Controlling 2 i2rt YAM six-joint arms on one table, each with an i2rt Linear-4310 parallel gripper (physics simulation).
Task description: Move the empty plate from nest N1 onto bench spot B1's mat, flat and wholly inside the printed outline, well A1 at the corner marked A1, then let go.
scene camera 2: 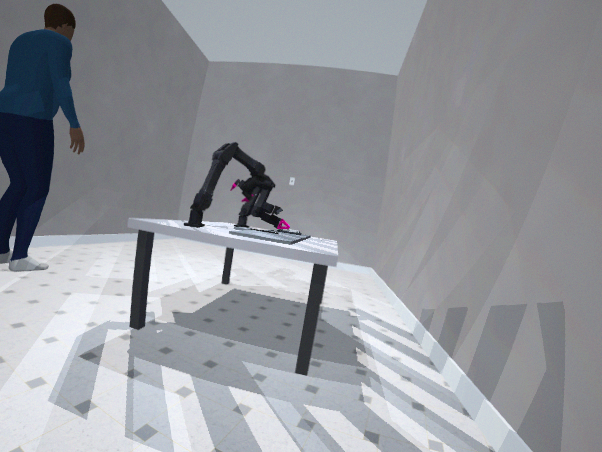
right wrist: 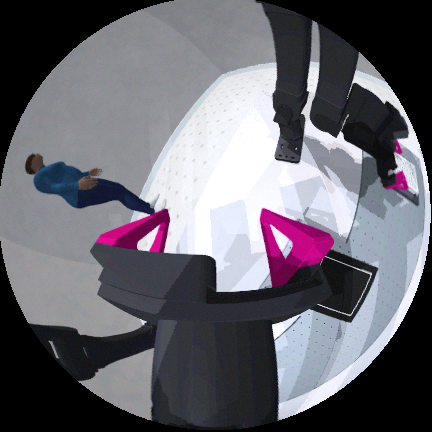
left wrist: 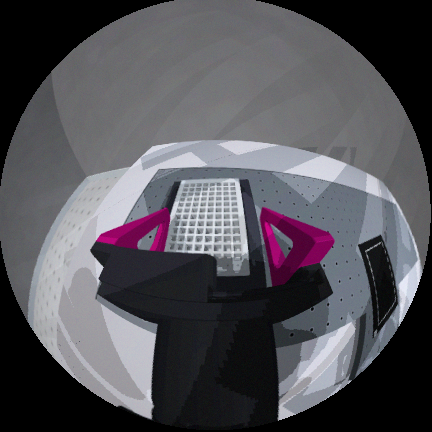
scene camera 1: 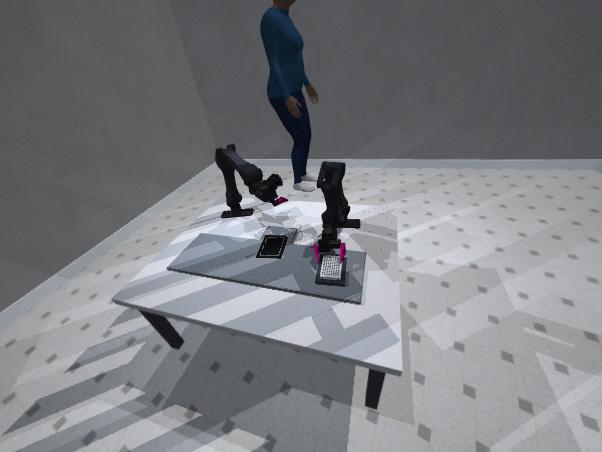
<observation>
my left gripper: open, touches a white well plate (left wrist: 207,216)
my right gripper: open, holds nothing
</observation>
